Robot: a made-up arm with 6 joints. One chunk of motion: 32 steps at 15 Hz.
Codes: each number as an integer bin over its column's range. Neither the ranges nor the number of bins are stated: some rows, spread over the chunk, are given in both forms.
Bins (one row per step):
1: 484 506 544 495 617 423
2: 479 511 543 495 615 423
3: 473 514 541 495 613 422
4: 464 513 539 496 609 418
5: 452 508 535 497 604 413
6: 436 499 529 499 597 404
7: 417 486 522 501 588 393
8: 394 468 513 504 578 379
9: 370 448 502 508 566 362
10: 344 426 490 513 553 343
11: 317 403 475 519 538 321
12: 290 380 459 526 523 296
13: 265 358 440 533 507 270
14: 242 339 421 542 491 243
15: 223 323 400 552 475 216
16: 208 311 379 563 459 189
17: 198 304 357 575 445 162
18: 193 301 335 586 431 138
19: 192 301 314 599 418 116
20: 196 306 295 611 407 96
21: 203 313 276 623 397 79
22: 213 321 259 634 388 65
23: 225 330 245 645 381 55
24: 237 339 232 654 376 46
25: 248 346 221 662 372 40
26: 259 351 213 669 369 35
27: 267 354 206 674 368 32
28: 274 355 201 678 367 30
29: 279 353 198 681 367 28
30: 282 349 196 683 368 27
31: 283 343 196 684 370 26
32: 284 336 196 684 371 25
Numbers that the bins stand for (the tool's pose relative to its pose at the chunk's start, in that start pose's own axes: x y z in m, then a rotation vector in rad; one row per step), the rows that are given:
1: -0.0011 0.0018 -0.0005 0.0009 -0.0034 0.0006
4: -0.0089 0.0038 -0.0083 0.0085 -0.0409 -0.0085
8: -0.0362 -0.0088 -0.0489 0.0691 -0.1865 -0.0795
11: -0.0662 -0.0270 -0.1083 0.1828 -0.3743 -0.1852
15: -0.1029 -0.0495 -0.2254 0.4328 -0.6700 -0.3765
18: -0.1147 -0.0556 -0.3269 0.6905 -0.8766 -0.5186
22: -0.1068 -0.0500 -0.4456 1.0542 -1.0785 -0.6516
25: -0.0932 -0.0430 -0.5049 1.2664 -1.1536 -0.6971
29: -0.0811 -0.0411 -0.5408 1.4103 -1.1770 -0.7190
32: -0.0791 -0.0458 -0.5439 1.4331 -1.1583 -0.7245
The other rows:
2: -0.0030 0.0032 -0.0021 0.0009 -0.0128 0.0006
3: -0.0053 0.0041 -0.0052 0.0009 -0.0222 -0.0012
5: -0.0135 0.0024 -0.0146 0.0161 -0.0644 -0.0176
6: -0.0198 -0.0001 -0.0239 0.0312 -0.0973 -0.0340
7: -0.0272 -0.0038 -0.0349 0.0464 -0.1395 -0.0540
9: -0.0456 -0.0144 -0.0661 0.0994 -0.2428 -0.1105
10: -0.0557 -0.0206 -0.0848 0.1373 -0.3038 -0.1451
12: -0.0768 -0.0335 -0.1332 0.2358 -0.4447 -0.2307
13: -0.0865 -0.0397 -0.1629 0.2888 -0.5198 -0.2781
14: -0.0955 -0.0450 -0.1926 0.3570 -0.5949 -0.3273
16: -0.1088 -0.0528 -0.2582 0.5162 -0.7451 -0.4257
17: -0.1127 -0.0548 -0.2925 0.6071 -0.8109 -0.4749
19: -0.1150 -0.0556 -0.3597 0.7890 -0.9376 -0.5587
20: -0.1135 -0.0542 -0.3893 0.8799 -0.9893 -0.5951
21: -0.1108 -0.0523 -0.4190 0.9708 -1.0362 -0.6261
23: -0.1022 -0.0475 -0.4674 1.1375 -1.1113 -0.6698
24: -0.0975 -0.0450 -0.4877 1.2057 -1.1348 -0.6862
26: -0.0889 -0.0416 -0.5174 1.3194 -1.1677 -0.7062
27: -0.0858 -0.0408 -0.5283 1.3573 -1.1724 -0.7117
28: -0.0830 -0.0405 -0.5361 1.3876 -1.1770 -0.7153
30: -0.0799 -0.0422 -0.5439 1.4255 -1.1724 -0.7208
31: -0.0795 -0.0439 -0.5439 1.4331 -1.1630 -0.7226

